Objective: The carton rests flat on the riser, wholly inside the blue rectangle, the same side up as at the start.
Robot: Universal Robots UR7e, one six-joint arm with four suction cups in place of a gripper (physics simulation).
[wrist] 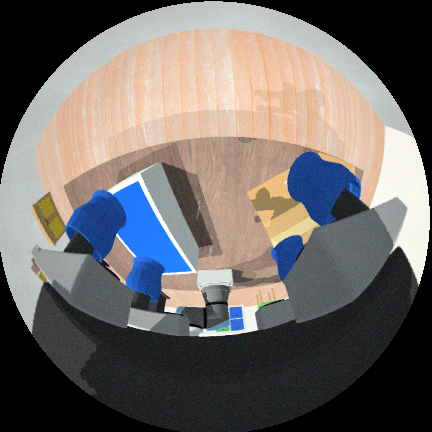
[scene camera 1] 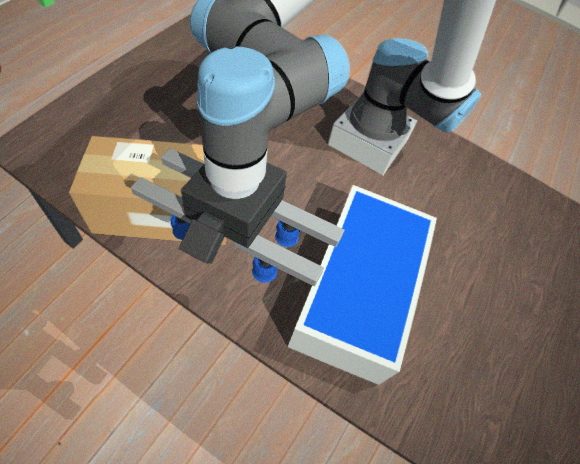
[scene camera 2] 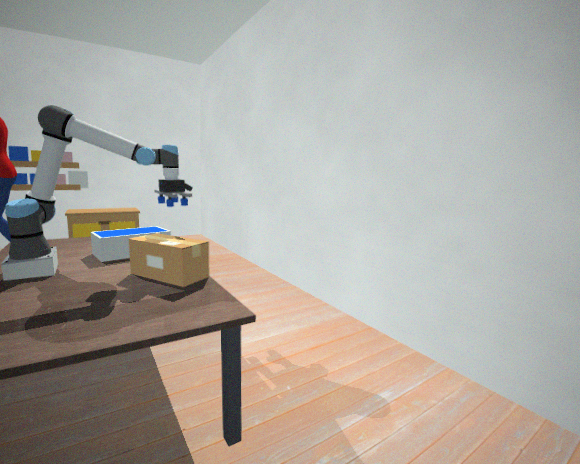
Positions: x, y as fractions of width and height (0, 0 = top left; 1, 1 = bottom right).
My suction head (scene camera 1: 0.49, 0.51) holds nothing. On the table rest a tan carton (scene camera 1: 0.17, 0.41) and a white riser with blue rectangle (scene camera 1: 0.62, 0.69).
The tan carton shows as well in the wrist view (wrist: 0.65, 0.50) and in scene camera 2 (scene camera 2: 0.31, 0.56). The white riser with blue rectangle shows as well in the wrist view (wrist: 0.36, 0.53) and in scene camera 2 (scene camera 2: 0.19, 0.53). My suction head also shows in the wrist view (wrist: 0.73, 0.42).
